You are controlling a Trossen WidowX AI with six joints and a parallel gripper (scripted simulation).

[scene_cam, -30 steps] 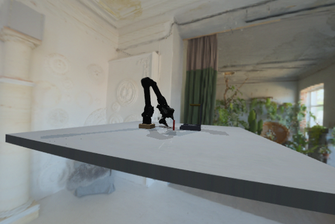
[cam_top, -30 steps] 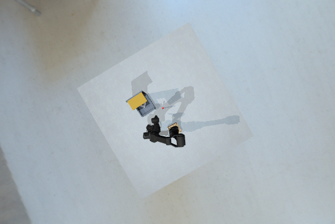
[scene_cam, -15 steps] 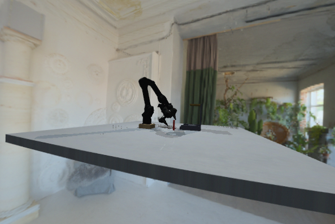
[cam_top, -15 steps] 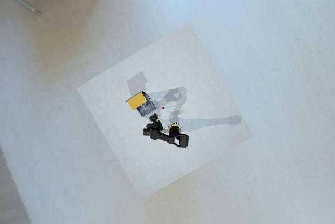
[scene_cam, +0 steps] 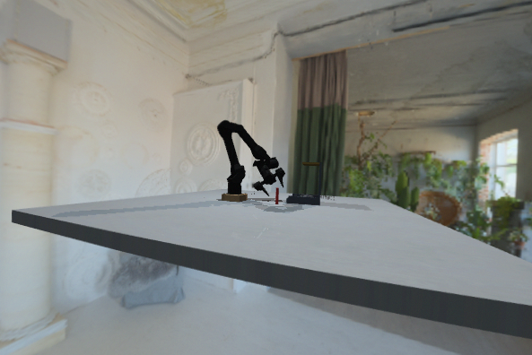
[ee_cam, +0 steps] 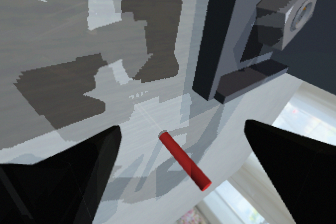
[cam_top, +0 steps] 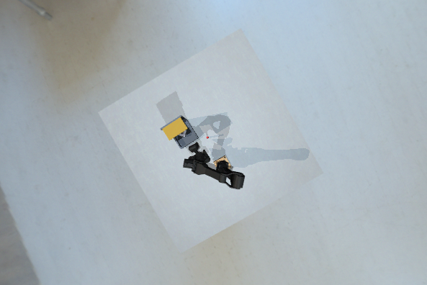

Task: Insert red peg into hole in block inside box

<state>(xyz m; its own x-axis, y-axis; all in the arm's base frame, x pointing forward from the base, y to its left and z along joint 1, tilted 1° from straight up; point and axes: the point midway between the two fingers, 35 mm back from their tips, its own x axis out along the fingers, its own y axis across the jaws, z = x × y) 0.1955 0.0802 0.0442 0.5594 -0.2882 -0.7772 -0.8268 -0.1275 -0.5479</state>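
Now: gripper tip 3 cm short of the red peg, 8 cm to the left of it and 1 cm above it. From my gripper tip the other things lie so: yellow roof (18 cm ahead, 7 cm to the left, 16 cm above); back wall (22 cm ahead, 7 cm to the left, 6 cm above).
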